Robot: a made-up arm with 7 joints. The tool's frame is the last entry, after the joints. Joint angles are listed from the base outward.
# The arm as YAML. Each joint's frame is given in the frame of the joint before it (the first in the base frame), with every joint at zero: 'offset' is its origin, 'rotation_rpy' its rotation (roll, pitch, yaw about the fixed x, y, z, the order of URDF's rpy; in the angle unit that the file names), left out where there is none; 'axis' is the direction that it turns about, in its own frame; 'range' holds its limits. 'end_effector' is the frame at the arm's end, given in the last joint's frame.
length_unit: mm
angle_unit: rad
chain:
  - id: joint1
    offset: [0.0, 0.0, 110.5]
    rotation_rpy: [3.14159, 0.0, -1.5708]
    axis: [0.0, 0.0, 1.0]
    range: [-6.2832, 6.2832]
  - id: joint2
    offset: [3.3, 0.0, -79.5]
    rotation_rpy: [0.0, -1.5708, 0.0]
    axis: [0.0, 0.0, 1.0]
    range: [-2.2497, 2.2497]
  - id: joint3
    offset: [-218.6, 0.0, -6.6]
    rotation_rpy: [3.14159, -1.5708, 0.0]
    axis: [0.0, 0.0, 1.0]
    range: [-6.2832, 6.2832]
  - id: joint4
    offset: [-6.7, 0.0, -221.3]
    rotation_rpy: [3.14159, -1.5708, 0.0]
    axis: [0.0, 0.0, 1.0]
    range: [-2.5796, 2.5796]
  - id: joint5
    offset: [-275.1, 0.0, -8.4]
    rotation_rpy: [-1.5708, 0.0, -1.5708]
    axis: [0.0, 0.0, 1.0]
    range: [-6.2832, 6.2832]
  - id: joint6
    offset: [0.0, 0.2, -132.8]
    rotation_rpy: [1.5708, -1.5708, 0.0]
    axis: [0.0, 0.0, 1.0]
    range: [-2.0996, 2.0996]
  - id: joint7
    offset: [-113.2, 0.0, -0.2]
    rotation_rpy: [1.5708, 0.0, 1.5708]
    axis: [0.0, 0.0, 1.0]
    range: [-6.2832, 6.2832]
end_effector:
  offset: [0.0, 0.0, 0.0]
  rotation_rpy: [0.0, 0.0, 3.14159]
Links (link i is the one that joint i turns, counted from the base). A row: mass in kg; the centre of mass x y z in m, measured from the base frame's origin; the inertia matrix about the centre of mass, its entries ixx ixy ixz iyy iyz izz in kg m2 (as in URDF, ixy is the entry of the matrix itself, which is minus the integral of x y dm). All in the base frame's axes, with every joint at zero. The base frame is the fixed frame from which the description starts. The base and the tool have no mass.
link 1: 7.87; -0.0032 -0.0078 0.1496; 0.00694 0 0 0.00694 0.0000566 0.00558
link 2: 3.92; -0.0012 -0.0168 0.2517; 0.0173 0 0 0.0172 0.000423 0.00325
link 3: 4.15; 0.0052 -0.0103 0.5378; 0.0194 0 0 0.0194 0.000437 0.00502
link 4: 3.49; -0.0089 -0.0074 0.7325; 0.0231 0 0 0.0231 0.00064 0.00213
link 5: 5.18; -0.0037 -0.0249 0.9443; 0.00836 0 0 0.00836 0.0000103 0.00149
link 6: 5.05; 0.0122 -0.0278 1.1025; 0.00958 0 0 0.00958 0.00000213 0.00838
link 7: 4.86; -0.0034 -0.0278 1.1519; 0.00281 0 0 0.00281 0 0.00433
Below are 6 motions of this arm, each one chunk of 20 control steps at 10 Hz.
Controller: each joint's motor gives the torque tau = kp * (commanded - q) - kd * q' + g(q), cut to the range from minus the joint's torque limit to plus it. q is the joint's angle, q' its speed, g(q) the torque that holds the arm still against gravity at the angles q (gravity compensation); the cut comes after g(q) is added. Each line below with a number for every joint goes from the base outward.
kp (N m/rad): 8.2 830 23 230 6.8 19 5.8
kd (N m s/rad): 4.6 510 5.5 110 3.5 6.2 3.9
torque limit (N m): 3.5 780 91 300 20 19 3.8
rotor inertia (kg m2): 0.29 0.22 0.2 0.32 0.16 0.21 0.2
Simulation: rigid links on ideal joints. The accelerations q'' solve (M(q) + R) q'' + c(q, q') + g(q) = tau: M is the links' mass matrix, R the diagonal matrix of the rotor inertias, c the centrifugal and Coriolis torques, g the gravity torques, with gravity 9.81 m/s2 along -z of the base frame. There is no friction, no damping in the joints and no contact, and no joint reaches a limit. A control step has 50 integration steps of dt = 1/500 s. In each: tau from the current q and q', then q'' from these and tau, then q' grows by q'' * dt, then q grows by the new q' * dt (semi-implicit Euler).
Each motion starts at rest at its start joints. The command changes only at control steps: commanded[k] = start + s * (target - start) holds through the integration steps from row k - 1 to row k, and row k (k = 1, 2, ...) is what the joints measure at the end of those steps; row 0 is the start. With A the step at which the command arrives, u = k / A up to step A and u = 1 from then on. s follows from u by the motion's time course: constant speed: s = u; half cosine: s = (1 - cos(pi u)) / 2; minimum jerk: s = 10 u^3 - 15 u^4 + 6 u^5; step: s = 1 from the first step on.
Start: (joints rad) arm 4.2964 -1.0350 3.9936 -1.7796 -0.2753 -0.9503 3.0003
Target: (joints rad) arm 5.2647 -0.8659 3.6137 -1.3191 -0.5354 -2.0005 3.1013
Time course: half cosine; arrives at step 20
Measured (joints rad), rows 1 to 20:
1: 4.2964 -1.0348 3.9936 -1.7791 -0.2753 -0.9516 3.0003
2: 4.2966 -1.0342 3.9935 -1.7773 -0.2756 -0.9569 3.0006
3: 4.2974 -1.0329 3.9927 -1.7733 -0.2763 -0.9686 3.0011
4: 4.2995 -1.0308 3.9906 -1.7666 -0.2778 -0.9882 3.0021
5: 4.3040 -1.0277 3.9863 -1.7569 -0.2805 -1.0165 3.0035
6: 4.3118 -1.0235 3.9789 -1.7440 -0.2846 -1.0538 3.0056
7: 4.3238 -1.0182 3.9680 -1.7277 -0.2903 -1.0997 3.0083
8: 4.3411 -1.0118 3.9530 -1.7082 -0.2978 -1.1536 3.0117
9: 4.3646 -1.0045 3.9339 -1.6857 -0.3073 -1.2143 3.0157
10: 4.3951 -0.9962 3.9109 -1.6606 -0.3188 -1.2807 3.0202
11: 4.4332 -0.9873 3.8846 -1.6332 -0.3323 -1.3514 3.0253
12: 4.4794 -0.9777 3.8559 -1.6042 -0.3475 -1.4248 3.0308
13: 4.5339 -0.9678 3.8257 -1.5740 -0.3644 -1.4993 3.0367
14: 4.5963 -0.9577 3.7952 -1.5435 -0.3823 -1.5733 3.0427
15: 4.6659 -0.9478 3.7653 -1.5132 -0.4010 -1.6451 3.0488
16: 4.7414 -0.9381 3.7370 -1.4840 -0.4198 -1.7131 3.0549
17: 4.8209 -0.9289 3.7108 -1.4564 -0.4383 -1.7756 3.0607
18: 4.9020 -0.9205 3.6870 -1.4312 -0.4560 -1.8312 3.0662
19: 4.9821 -0.9129 3.6655 -1.4090 -0.4725 -1.8782 3.0712
20: 5.0585 -0.9064 3.6462 -1.3904 -0.4876 -1.9154 3.0757

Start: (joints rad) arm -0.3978 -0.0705 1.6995 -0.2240 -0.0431 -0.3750 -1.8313
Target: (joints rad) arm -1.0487 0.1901 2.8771 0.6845 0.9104 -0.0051 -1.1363
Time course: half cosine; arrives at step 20
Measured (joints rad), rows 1 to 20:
1: -0.3982 -0.0703 1.7006 -0.2232 -0.0427 -0.3751 -1.8309
2: -0.4000 -0.0696 1.7061 -0.2199 -0.0405 -0.3750 -1.8293
3: -0.4045 -0.0679 1.7197 -0.2124 -0.0348 -0.3732 -1.8254
4: -0.4123 -0.0650 1.7442 -0.1995 -0.0241 -0.3688 -1.8185
5: -0.4237 -0.0604 1.7810 -0.1804 -0.0071 -0.3609 -1.8078
6: -0.4385 -0.0541 1.8307 -0.1547 0.0169 -0.3493 -1.7931
7: -0.4568 -0.0459 1.8924 -0.1223 0.0484 -0.3338 -1.7740
8: -0.4789 -0.0359 1.9647 -0.0833 0.0874 -0.3148 -1.7507
9: -0.5055 -0.0241 2.0447 -0.0384 0.1335 -0.2926 -1.7231
10: -0.5371 -0.0110 2.1293 0.0117 0.1856 -0.2680 -1.6917
11: -0.5739 0.0033 2.2158 0.0662 0.2424 -0.2415 -1.6568
12: -0.6153 0.0183 2.3020 0.1238 0.3027 -0.2137 -1.6192
13: -0.6597 0.0338 2.3862 0.1832 0.3649 -0.1855 -1.5794
14: -0.7057 0.0494 2.4670 0.2432 0.4277 -0.1577 -1.5384
15: -0.7516 0.0649 2.5433 0.3022 0.4898 -0.1309 -1.4969
16: -0.7958 0.0800 2.6138 0.3589 0.5498 -0.1058 -1.4558
17: -0.8368 0.0942 2.6776 0.4120 0.6064 -0.0829 -1.4161
18: -0.8734 0.1074 2.7336 0.4603 0.6583 -0.0626 -1.3785
19: -0.9045 0.1193 2.7806 0.5027 0.7045 -0.0453 -1.3441
20: -0.9290 0.1295 2.8177 0.5381 0.7439 -0.0313 -1.3134

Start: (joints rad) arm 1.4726 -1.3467 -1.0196 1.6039 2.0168 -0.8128 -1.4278
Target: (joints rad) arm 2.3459 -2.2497 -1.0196 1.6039 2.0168 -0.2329 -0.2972
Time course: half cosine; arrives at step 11
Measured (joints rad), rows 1 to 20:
1: 1.4737 -1.3494 -1.0177 1.6040 2.0169 -0.8106 -1.4259
2: 1.4779 -1.3596 -1.0108 1.6042 2.0174 -0.8015 -1.4175
3: 1.4873 -1.3808 -0.9977 1.6045 2.0182 -0.7809 -1.3978
4: 1.5032 -1.4150 -0.9785 1.6048 2.0196 -0.7467 -1.3633
5: 1.5267 -1.4625 -0.9543 1.6049 2.0213 -0.6990 -1.3127
6: 1.5577 -1.5220 -0.9271 1.6050 2.0232 -0.6398 -1.2463
7: 1.5952 -1.5912 -0.8998 1.6048 2.0251 -0.5725 -1.1666
8: 1.6368 -1.6661 -0.8760 1.6044 2.0265 -0.5018 -1.0772
9: 1.6796 -1.7426 -0.8598 1.6036 2.0268 -0.4330 -0.9832
10: 1.7203 -1.8158 -0.8555 1.6023 2.0259 -0.3715 -0.8902
11: 1.7563 -1.8810 -0.8662 1.6004 2.0238 -0.3225 -0.8043
12: 1.7876 -1.9367 -0.8906 1.5984 2.0210 -0.2879 -0.7290
13: 1.8171 -1.9841 -0.9232 1.5966 2.0180 -0.2655 -0.6646
14: 1.8472 -2.0246 -0.9589 1.5951 2.0152 -0.2518 -0.6098
15: 1.8801 -2.0590 -0.9933 1.5939 2.0128 -0.2439 -0.5631
16: 1.9169 -2.0883 -1.0236 1.5931 2.0108 -0.2398 -0.5234
17: 1.9582 -2.1132 -1.0478 1.5927 2.0094 -0.2379 -0.4896
18: 2.0036 -2.1342 -1.0654 1.5926 2.0084 -0.2373 -0.4608
19: 2.0527 -2.1520 -1.0764 1.5929 2.0080 -0.2372 -0.4364
20: 2.1045 -2.1671 -1.0817 1.5935 2.0079 -0.2374 -0.4156

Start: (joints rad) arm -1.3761 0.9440 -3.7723 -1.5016 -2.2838 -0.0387 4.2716
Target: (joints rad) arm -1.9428 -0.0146 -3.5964 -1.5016 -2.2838 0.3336 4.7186
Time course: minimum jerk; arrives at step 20
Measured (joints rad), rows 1 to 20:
1: -1.3762 0.9438 -3.7721 -1.5016 -2.2838 -0.0386 4.2716
2: -1.3769 0.9427 -3.7708 -1.5017 -2.2839 -0.0378 4.2720
3: -1.3790 0.9392 -3.7670 -1.5020 -2.2840 -0.0353 4.2731
4: -1.3830 0.9318 -3.7596 -1.5024 -2.2842 -0.0300 4.2756
5: -1.3893 0.9191 -3.7482 -1.5030 -2.2845 -0.0211 4.2803
6: -1.3983 0.8999 -3.7327 -1.5038 -2.2849 -0.0080 4.2877
7: -1.4097 0.8732 -3.7136 -1.5046 -2.2853 0.0095 4.2984
8: -1.4232 0.8388 -3.6921 -1.5053 -2.2856 0.0312 4.3125
9: -1.4383 0.7968 -3.6696 -1.5059 -2.2859 0.0563 4.3303
10: -1.4544 0.7476 -3.6474 -1.5062 -2.2860 0.0841 4.3515
11: -1.4710 0.6923 -3.6267 -1.5062 -2.2859 0.1135 4.3758
12: -1.4880 0.6323 -3.6084 -1.5056 -2.2854 0.1435 4.4026
13: -1.5055 0.5693 -3.5928 -1.5047 -2.2845 0.1729 4.4312
14: -1.5238 0.5051 -3.5801 -1.5034 -2.2831 0.2010 4.4607
15: -1.5434 0.4418 -3.5702 -1.5018 -2.2813 0.2268 4.4903
16: -1.5648 0.3813 -3.5631 -1.5001 -2.2790 0.2499 4.5190
17: -1.5885 0.3252 -3.5589 -1.4984 -2.2766 0.2696 4.5461
18: -1.6145 0.2748 -3.5577 -1.4969 -2.2741 0.2857 4.5708
19: -1.6429 0.2309 -3.5596 -1.4957 -2.2720 0.2980 4.5927
20: -1.6737 0.1934 -3.5641 -1.4949 -2.2704 0.3069 4.6117

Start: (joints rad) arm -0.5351 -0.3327 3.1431 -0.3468 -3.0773 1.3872 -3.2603
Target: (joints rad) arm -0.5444 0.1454 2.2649 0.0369 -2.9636 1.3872 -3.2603
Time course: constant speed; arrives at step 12
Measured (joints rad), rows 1 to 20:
1: -0.5372 -0.3272 3.1327 -0.3398 -3.0710 1.3880 -3.2602
2: -0.5413 -0.3165 3.1040 -0.3282 -3.0601 1.3883 -3.2601
3: -0.5454 -0.3013 3.0572 -0.3128 -3.0492 1.3882 -3.2600
4: -0.5480 -0.2823 2.9955 -0.2946 -3.0409 1.3879 -3.2599
5: -0.5481 -0.2601 2.9233 -0.2739 -3.0361 1.3875 -3.2599
6: -0.5464 -0.2352 2.8450 -0.2512 -3.0341 1.3871 -3.2599
7: -0.5438 -0.2081 2.7645 -0.2269 -3.0339 1.3868 -3.2600
8: -0.5418 -0.1791 2.6846 -0.2013 -3.0340 1.3866 -3.2601
9: -0.5411 -0.1485 2.6068 -0.1745 -3.0334 1.3865 -3.2602
10: -0.5420 -0.1165 2.5314 -0.1467 -3.0313 1.3865 -3.2603
11: -0.5443 -0.0834 2.4579 -0.1181 -3.0276 1.3864 -3.2603
12: -0.5476 -0.0493 2.3856 -0.0888 -3.0223 1.3862 -3.2604
13: -0.5507 -0.0199 2.3346 -0.0654 -3.0162 1.3857 -3.2605
14: -0.5525 0.0051 2.3049 -0.0463 -3.0094 1.3855 -3.2606
15: -0.5522 0.0265 2.2889 -0.0308 -3.0013 1.3854 -3.2606
16: -0.5500 0.0447 2.2806 -0.0182 -2.9928 1.3855 -3.2606
17: -0.5470 0.0602 2.2763 -0.0081 -2.9847 1.3858 -3.2606
18: -0.5437 0.0733 2.2739 0.0002 -2.9777 1.3860 -3.2605
19: -0.5409 0.0845 2.2724 0.0069 -2.9719 1.3863 -3.2604
20: -0.5385 0.0939 2.2713 0.0124 -2.9674 1.3865 -3.2604

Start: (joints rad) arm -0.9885 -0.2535 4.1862 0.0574 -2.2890 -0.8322 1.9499
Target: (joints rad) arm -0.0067 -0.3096 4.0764 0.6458 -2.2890 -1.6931 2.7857
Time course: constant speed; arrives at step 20
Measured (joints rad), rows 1 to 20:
1: -0.9907 -0.2536 4.1871 0.0617 -2.2865 -0.8386 1.9534
2: -0.9914 -0.2542 4.1861 0.0704 -2.2834 -0.8545 1.9622
3: -0.9874 -0.2552 4.1829 0.0831 -2.2811 -0.8780 1.9759
4: -0.9771 -0.2565 4.1779 0.0991 -2.2799 -0.9074 1.9938
5: -0.9602 -0.2582 4.1716 0.1179 -2.2799 -0.9408 2.0152
6: -0.9369 -0.2601 4.1644 0.1389 -2.2807 -0.9773 2.0397
7: -0.9081 -0.2622 4.1567 0.1617 -2.2822 -1.0160 2.0668
8: -0.8744 -0.2644 4.1488 0.1860 -2.2843 -1.0561 2.0960
9: -0.8369 -0.2668 4.1408 0.2114 -2.2866 -1.0973 2.1272
10: -0.7962 -0.2693 4.1329 0.2378 -2.2891 -1.1392 2.1599
11: -0.7531 -0.2719 4.1251 0.2648 -2.2916 -1.1816 2.1940
12: -0.7080 -0.2746 4.1176 0.2924 -2.2940 -1.2243 2.2293
13: -0.6615 -0.2772 4.1103 0.3205 -2.2962 -1.2671 2.2655
14: -0.6138 -0.2799 4.1032 0.3488 -2.2982 -1.3101 2.3026
15: -0.5653 -0.2826 4.0965 0.3774 -2.2999 -1.3532 2.3404
16: -0.5161 -0.2854 4.0900 0.4062 -2.3015 -1.3962 2.3788
17: -0.4663 -0.2881 4.0837 0.4351 -2.3027 -1.4393 2.4177
18: -0.4162 -0.2909 4.0776 0.4642 -2.3037 -1.4824 2.4570
19: -0.3657 -0.2936 4.0717 0.4933 -2.3045 -1.5254 2.4967
20: -0.3150 -0.2964 4.0660 0.5225 -2.3050 -1.5685 2.5367

